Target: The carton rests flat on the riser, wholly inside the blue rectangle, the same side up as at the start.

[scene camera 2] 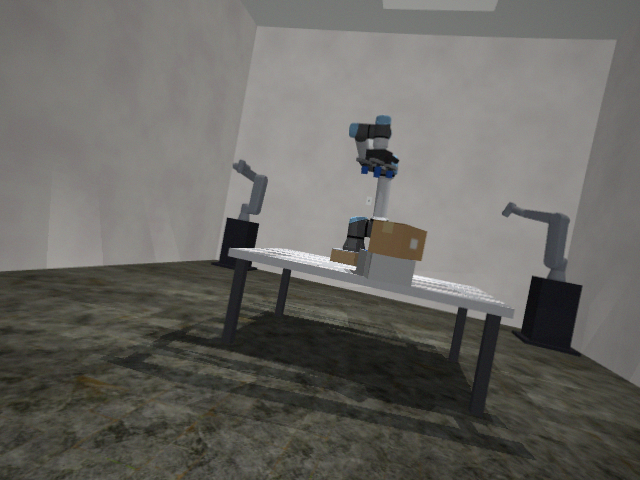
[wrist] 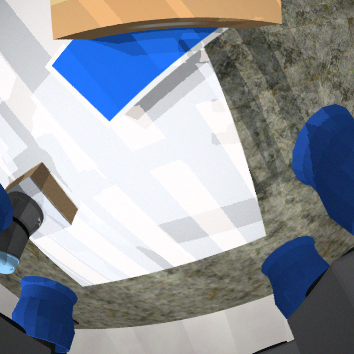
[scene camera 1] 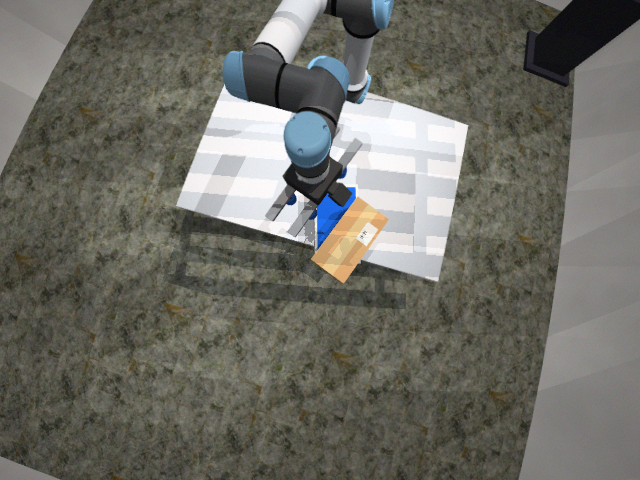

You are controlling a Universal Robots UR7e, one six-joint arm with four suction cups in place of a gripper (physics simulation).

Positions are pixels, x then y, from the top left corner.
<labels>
my suction head: holds nothing
a brown carton (scene camera 1: 347, 243): on a grey riser
</labels>
